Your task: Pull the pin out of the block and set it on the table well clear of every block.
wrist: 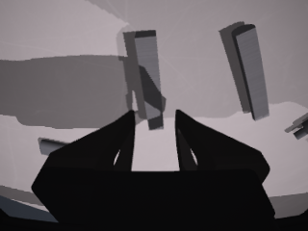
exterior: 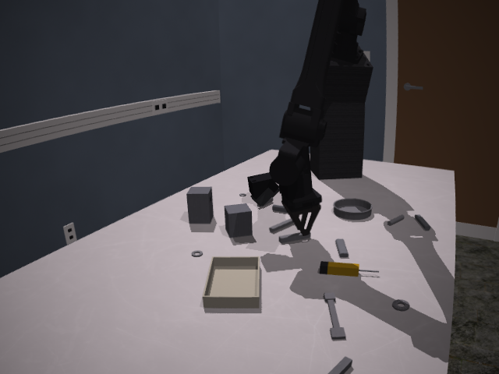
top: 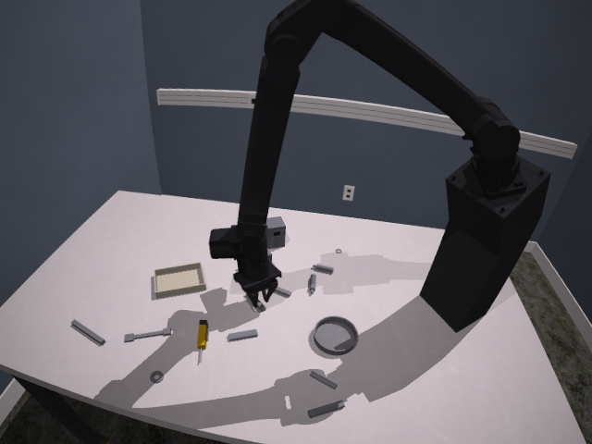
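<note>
Right now my hand is 2 cm short of the grey pin, 1 cm to the left of it and 2 cm above it. The rest, counted from my hand: yellow tool 11 cm ahead, 14 cm to the left, 1 cm below; round dish 20 cm behind, 6 cm to the left, 1 cm below; grey bar 3 cm behind, 7 cm to the right, 2 cm below.
</note>
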